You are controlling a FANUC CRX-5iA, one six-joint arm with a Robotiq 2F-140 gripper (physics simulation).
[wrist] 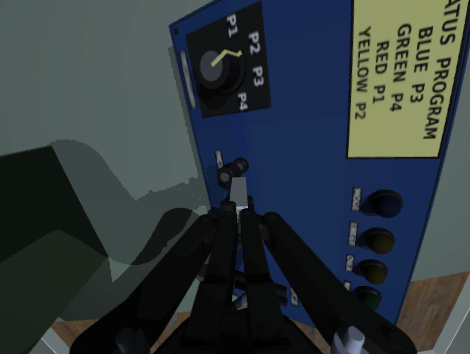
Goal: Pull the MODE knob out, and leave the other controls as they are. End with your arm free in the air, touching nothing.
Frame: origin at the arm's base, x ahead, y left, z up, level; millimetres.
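Seen in the pictures: gripper, fingertip midpoint: (239, 187).
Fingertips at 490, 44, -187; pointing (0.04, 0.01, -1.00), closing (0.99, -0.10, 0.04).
Observation:
A point is followed by its place in that frame, as x, y, z.
A round dark blue part (385, 203) @[630, 24, -141] with the label MODE beside it stands at the right of the blue panel (300, 135) @[567, 92, -196]. A large black rotary knob (211, 67) @[482, 175, -206] stands at the upper left, on a black plate marked P1 to P4; its yellow line points roughly toward P2. The label strip beside it is too slanted to read. My gripper (239, 187) @[490, 44, -187] is shut and empty. Its grey tips are just below a small black lever (232, 172) @[485, 63, -191] in the view; whether they touch it I cannot tell.
Below the MODE part are two yellowish round parts (378, 240) @[631, -23, -142] (373, 271) @[632, -70, -143] and a green one (369, 297) @[634, -117, -143]. A yellow sign (395, 135) @[641, 87, -154] is at the upper right. More black controls are partly hidden behind the gripper. A dark green block (45, 200) @[140, 37, -271] is at the left.

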